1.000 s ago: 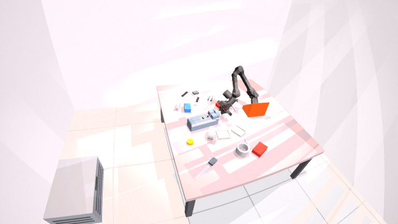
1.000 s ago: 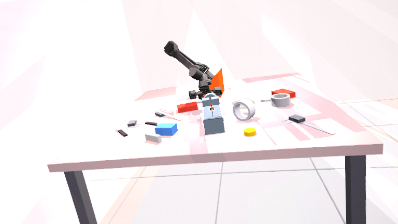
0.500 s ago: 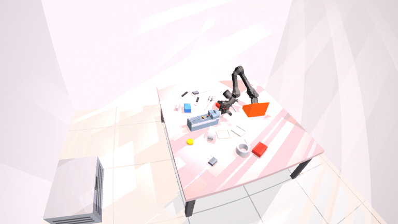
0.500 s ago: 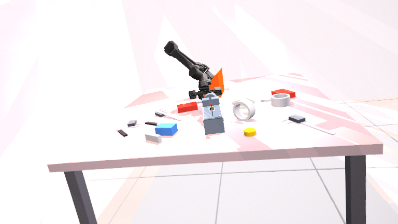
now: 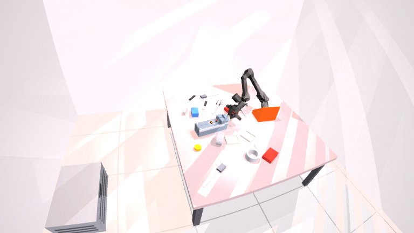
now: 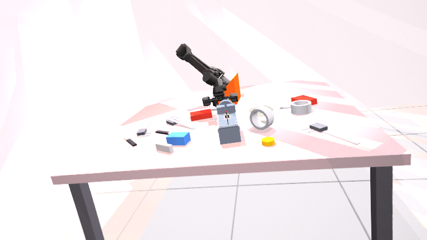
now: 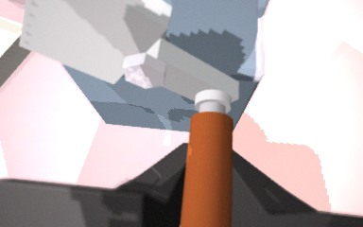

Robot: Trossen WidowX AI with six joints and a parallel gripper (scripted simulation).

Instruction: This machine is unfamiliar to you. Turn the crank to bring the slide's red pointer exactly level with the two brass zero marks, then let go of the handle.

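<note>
The orange handle lies 20 mm behind my gripper tip and 20 mm above it. The rest, counted from my gripper tip: red pointer 120 mm ahead, 40 mm to the left, 30 mm above; then yellow disc 320 mm ahead, 220 mm to the left, 40 mm below; then blue block 230 mm ahead, 180 mm to the right, 30 mm below.
</note>
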